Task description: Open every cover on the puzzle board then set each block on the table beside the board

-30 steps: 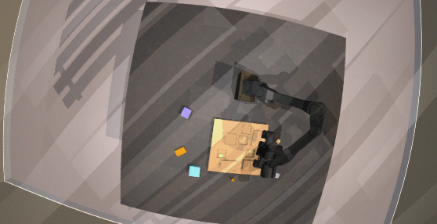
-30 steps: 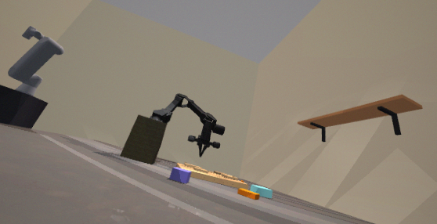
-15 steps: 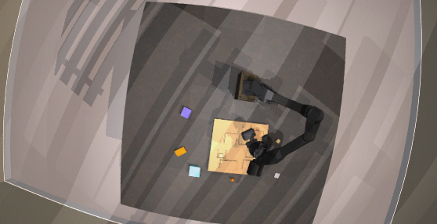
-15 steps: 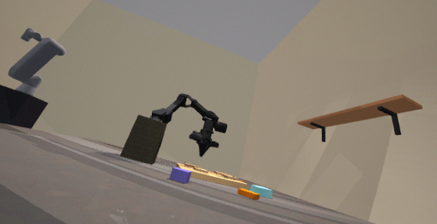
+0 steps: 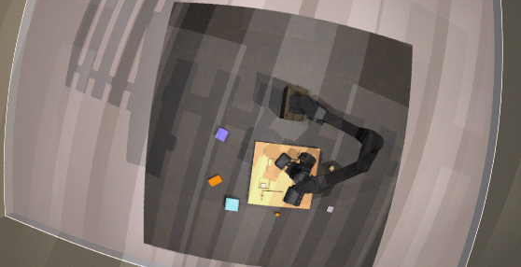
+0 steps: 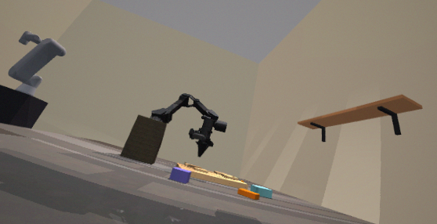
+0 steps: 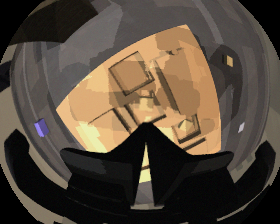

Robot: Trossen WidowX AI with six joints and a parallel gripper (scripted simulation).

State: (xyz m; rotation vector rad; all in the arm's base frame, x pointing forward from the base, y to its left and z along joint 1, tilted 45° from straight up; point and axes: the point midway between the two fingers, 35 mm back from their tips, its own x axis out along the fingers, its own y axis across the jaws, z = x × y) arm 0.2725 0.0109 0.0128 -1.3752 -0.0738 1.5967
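Now: the puzzle board 60 mm ahead of my gripper tip, 20 mm to the right of it and 60 mm below it. The rest, counted from my gripper tip: cyan block (200 mm ahead, 270 mm to the right, 70 mm below); small grey piece (230 mm ahead, 210 mm to the left, 80 mm below); tiny orange piece (240 mm ahead, 50 mm to the right, 70 mm below).
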